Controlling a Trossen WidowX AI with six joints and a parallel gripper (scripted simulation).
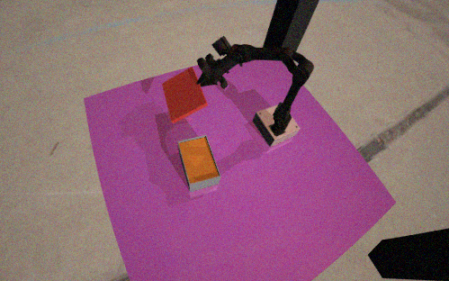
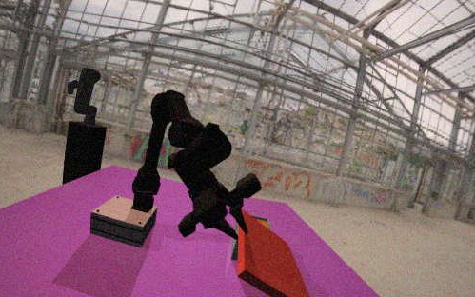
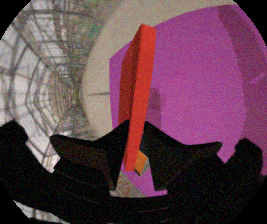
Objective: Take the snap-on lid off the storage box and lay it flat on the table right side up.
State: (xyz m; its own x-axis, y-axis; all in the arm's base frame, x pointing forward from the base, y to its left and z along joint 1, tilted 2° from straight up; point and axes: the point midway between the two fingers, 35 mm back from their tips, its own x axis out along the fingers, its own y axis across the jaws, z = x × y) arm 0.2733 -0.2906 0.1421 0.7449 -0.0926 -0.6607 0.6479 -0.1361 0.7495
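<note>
My gripper tip is now 70 mm short of the lid, 30 mm above it and 10 mm to the left of it. The rest, counted from my gripper tip: storage box: 280 mm to the left, 160 mm below, 120 mm ahead.
</note>
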